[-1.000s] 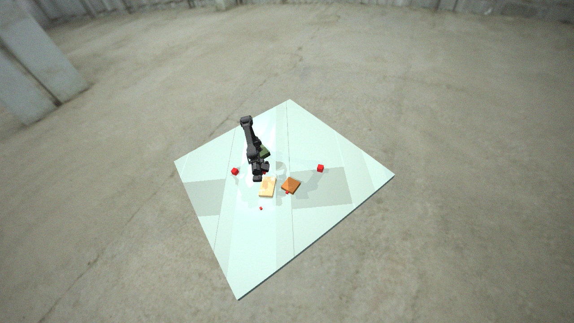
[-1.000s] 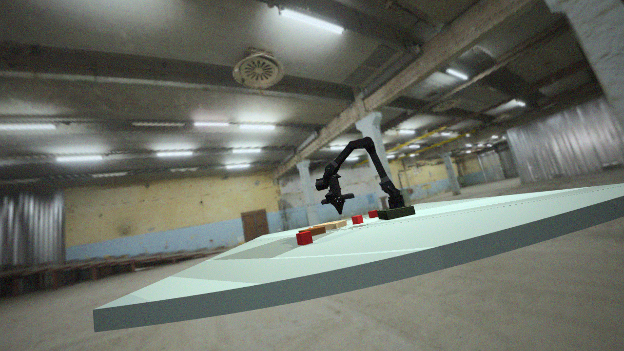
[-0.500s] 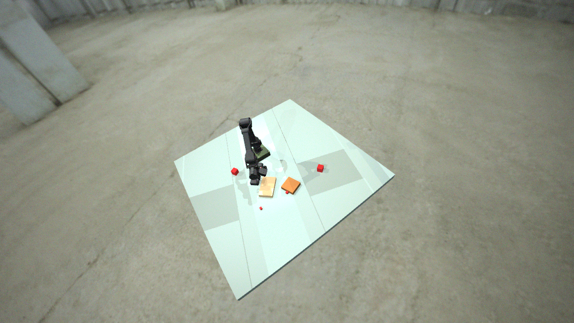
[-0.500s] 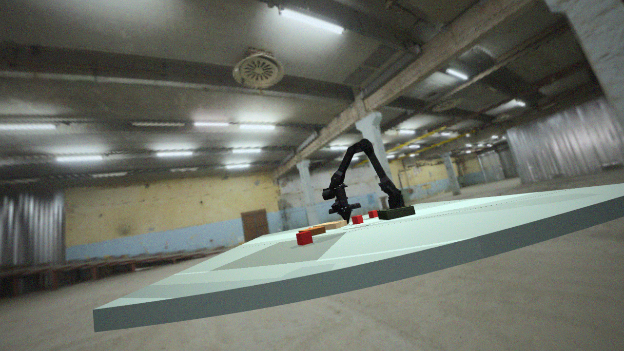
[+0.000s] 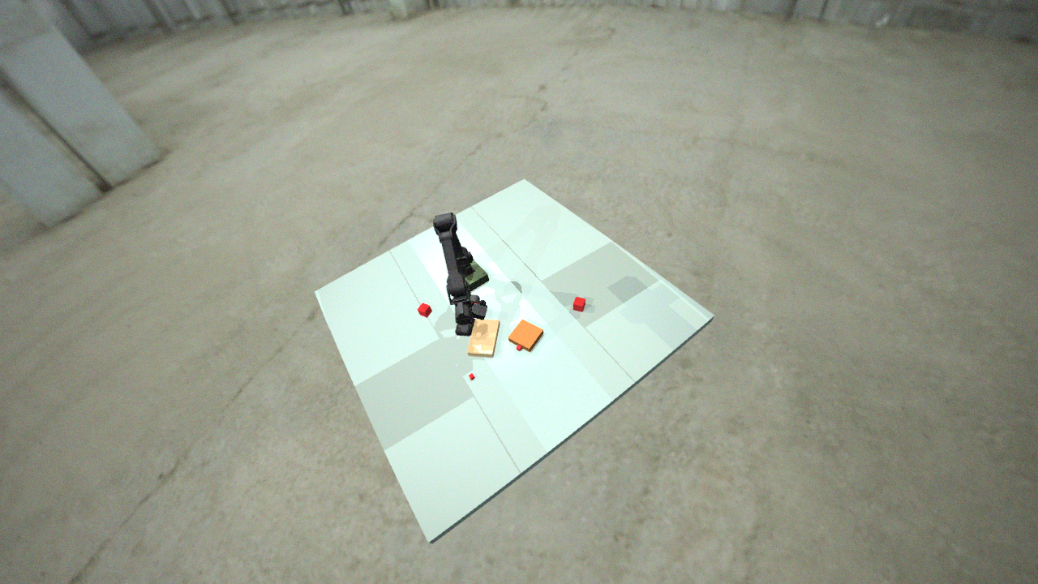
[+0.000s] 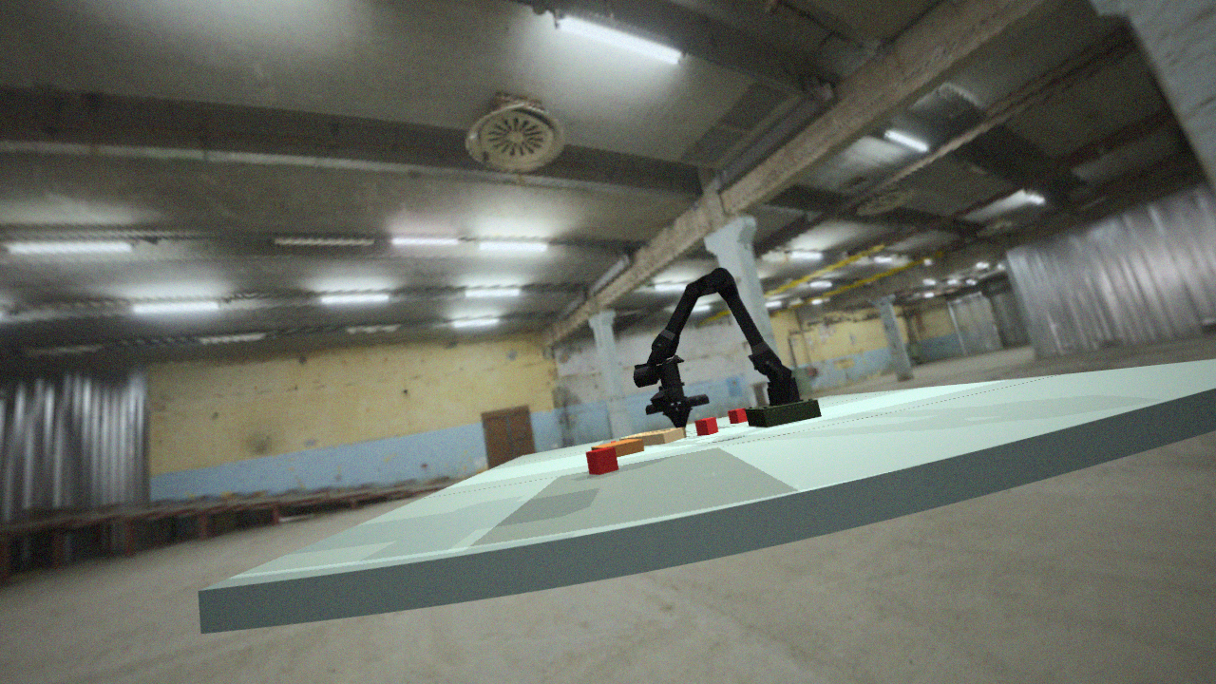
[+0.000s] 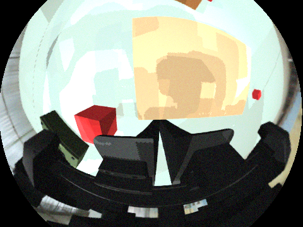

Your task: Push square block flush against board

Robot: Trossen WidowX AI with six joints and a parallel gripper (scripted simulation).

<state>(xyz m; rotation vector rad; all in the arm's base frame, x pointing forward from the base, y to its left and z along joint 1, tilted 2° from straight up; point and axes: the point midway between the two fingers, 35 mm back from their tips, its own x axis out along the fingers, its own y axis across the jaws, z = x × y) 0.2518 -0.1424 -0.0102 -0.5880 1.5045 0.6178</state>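
Right now the pale wooden board is 8 cm ahead of my gripper tip and 1 cm above it. Round my gripper tip: orange square block 19 cm ahead, 13 cm to the left, 1 cm above.
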